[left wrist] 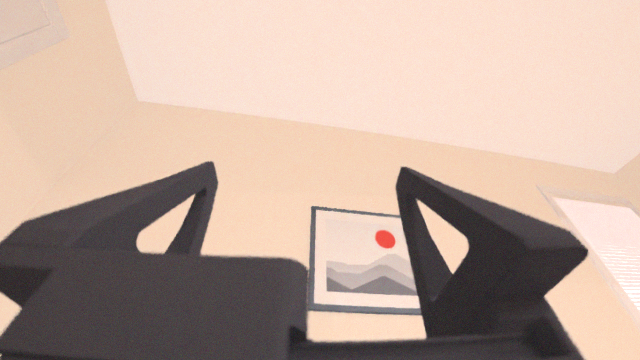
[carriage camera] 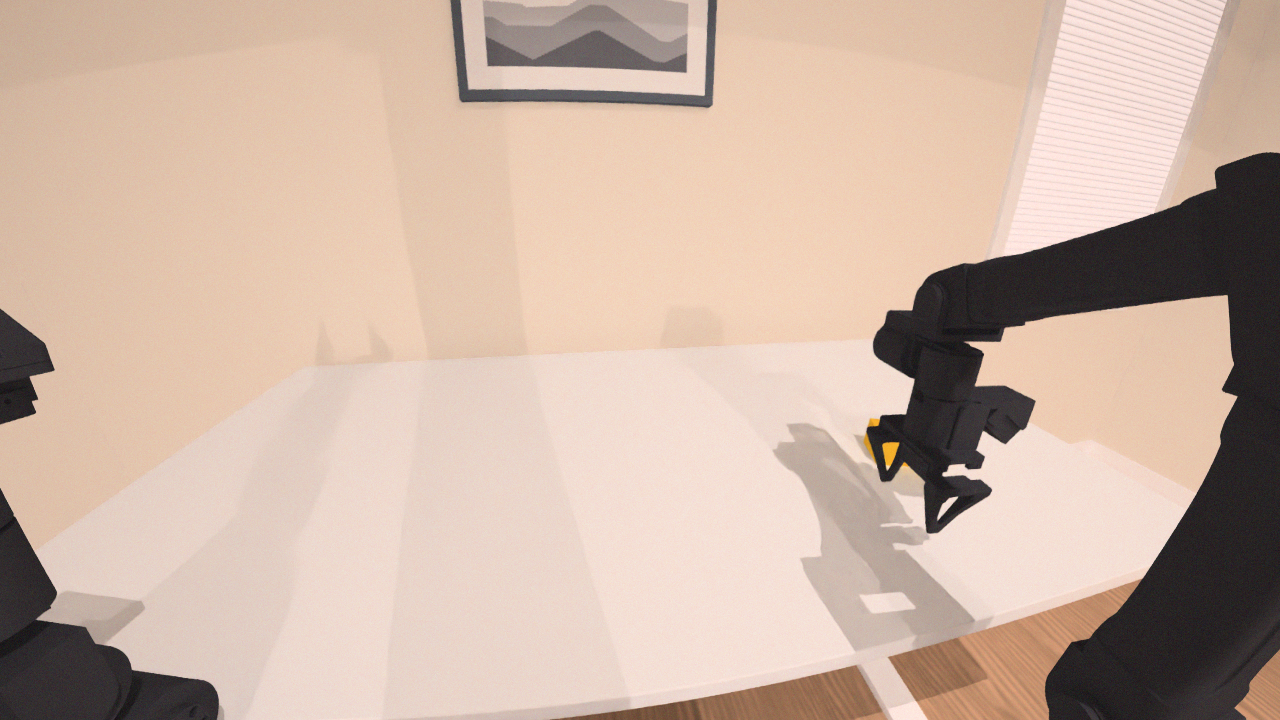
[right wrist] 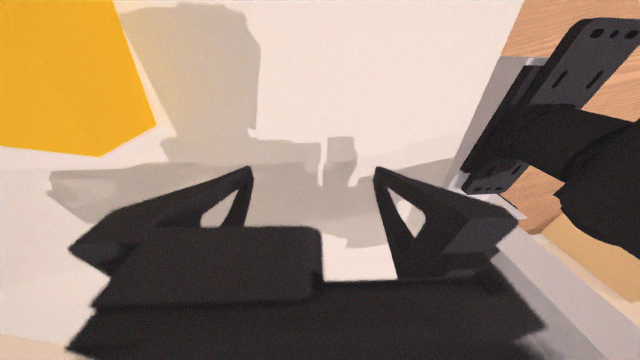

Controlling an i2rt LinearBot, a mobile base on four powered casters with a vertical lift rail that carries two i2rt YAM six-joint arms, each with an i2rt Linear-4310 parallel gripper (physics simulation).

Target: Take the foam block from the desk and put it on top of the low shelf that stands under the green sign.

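Places are measured from the left arm's base along level axes (x back, y right, z up), in metres.
Pixels of known places: left gripper, fingertip midpoint: (left wrist: 308,174); right gripper, fingertip midpoint: (carriage camera: 907,504) (right wrist: 314,173); right arm's base, link origin: (right wrist: 526,129).
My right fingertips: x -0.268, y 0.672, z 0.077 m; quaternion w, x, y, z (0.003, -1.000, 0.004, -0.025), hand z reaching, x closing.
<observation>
For each thing: its top centre in the pictures, then the offset to it from my right fingertips. "pt": a spot on its surface instead. Level surfaces: height alone.
- yellow foam block, top centre: (carriage camera: 905,430) dx -0.133, dy +0.080, dz +0.021 m
- white desk, surface height: dz -0.024 m
- window with blinds, surface spot: (carriage camera: 1109,116) pt dx -0.873, dy +1.178, dz +0.661 m
- Wooden floor, surface height: dz -0.744 m
The yellow foam block (carriage camera: 888,453) (right wrist: 65,80) lies on the white desk (carriage camera: 501,537) (right wrist: 380,65). In the carriage camera it is partly hidden behind my right gripper; in the right wrist view it shows at the upper left, cut off by the picture's edge. My right gripper (carriage camera: 908,505) (right wrist: 314,173) is open and empty, pointing down above the desk beside the block. My left gripper (left wrist: 308,174) is open and empty, with wall and ceiling behind it; its fingers do not show in the carriage camera. The low shelf and green sign do not show.
A framed mountain picture (carriage camera: 586,96) (left wrist: 312,260) hangs on the wall behind the desk. A window with blinds (carriage camera: 1109,116) is at the right. Wooden floor (carriage camera: 1029,662) (right wrist: 620,90) shows past the desk's front edge. Part of the left arm (carriage camera: 53,667) stands at the lower left.
</observation>
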